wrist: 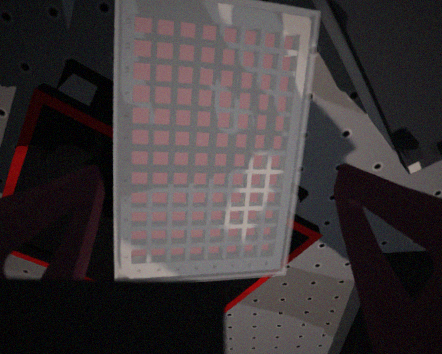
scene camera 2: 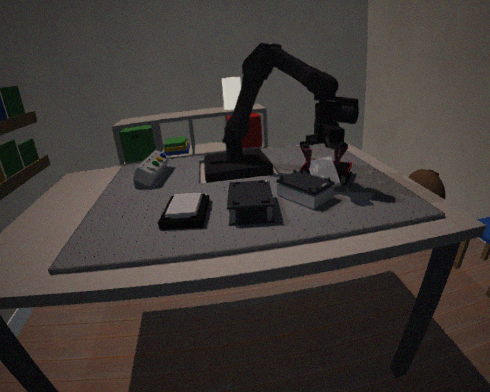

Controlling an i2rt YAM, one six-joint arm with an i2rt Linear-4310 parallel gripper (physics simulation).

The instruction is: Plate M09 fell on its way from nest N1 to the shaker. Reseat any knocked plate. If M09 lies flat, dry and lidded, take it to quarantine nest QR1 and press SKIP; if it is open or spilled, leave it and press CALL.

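Where they show: gripper, fingertip midpoint: (wrist: 219,177) (scene camera 2: 322,166); arm's base at its link origin: (scene camera 2: 235,159).
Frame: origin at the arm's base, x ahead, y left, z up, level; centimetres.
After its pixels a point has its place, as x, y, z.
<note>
A clear-lidded plate (scene camera 2: 324,169) {21.5, 31.3, 2.2} (wrist: 200,145) {22.2, 31.4, 1.9} with rows of pink wells rests tilted over a black nest with a red rim (scene camera 2: 348,167) {17.3, 40.9, 1.0} (wrist: 20,162) {19.6, 40.0, 1.0}. The lid appears to be on; no label is readable. My gripper (scene camera 2: 324,161) {21.8, 30.5, 3.4} (wrist: 219,177) {21.8, 30.5, 3.4} is open, with one finger on each side of the plate and a gap on both sides in the wrist view. A white plate (scene camera 2: 185,205) {40.6, -11.0, 0.8} sits level in a black nest (scene camera 2: 183,222) {46.7, -10.5, -1.0}. A grey box with a dark top (scene camera 2: 306,184) {33.9, 23.2, 2.5} stands beside the tilted plate. A button panel (scene camera 2: 150,172) {16.8, -29.5, 2.8} stands at the back left.
A dark raised stand (scene camera 2: 250,194) {38.9, 7.1, 2.5} is between the white plate and the grey box. The robot base (scene camera 2: 237,166) {8.7, 1.5, 0.1} is behind them on the grey perforated board (scene camera 2: 125,240) {52.0, -25.4, -2.9}. Shelving (scene camera 2: 190,137) with coloured boxes stands behind the table.
</note>
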